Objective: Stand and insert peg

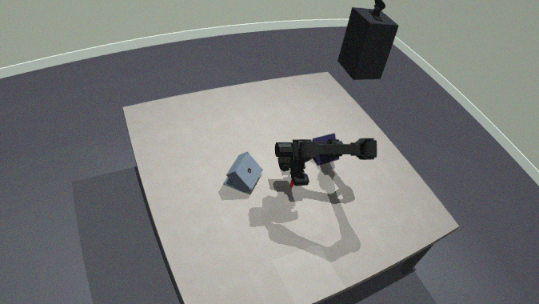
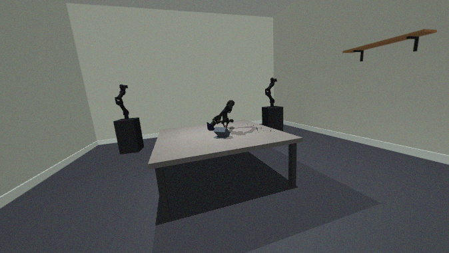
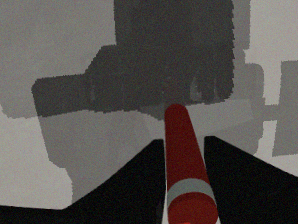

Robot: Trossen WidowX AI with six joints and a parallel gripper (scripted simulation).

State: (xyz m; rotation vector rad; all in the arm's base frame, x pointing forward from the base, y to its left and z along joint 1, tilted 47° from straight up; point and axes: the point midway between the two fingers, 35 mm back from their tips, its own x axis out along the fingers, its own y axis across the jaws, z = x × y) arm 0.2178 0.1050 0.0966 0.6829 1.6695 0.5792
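Now: the blue-grey sloped panel 19 cm ahead of my gripper tip, 7 cm to the right of it and 1 cm above it. The rest, counted from my gripper tip: red peg (2 cm above).
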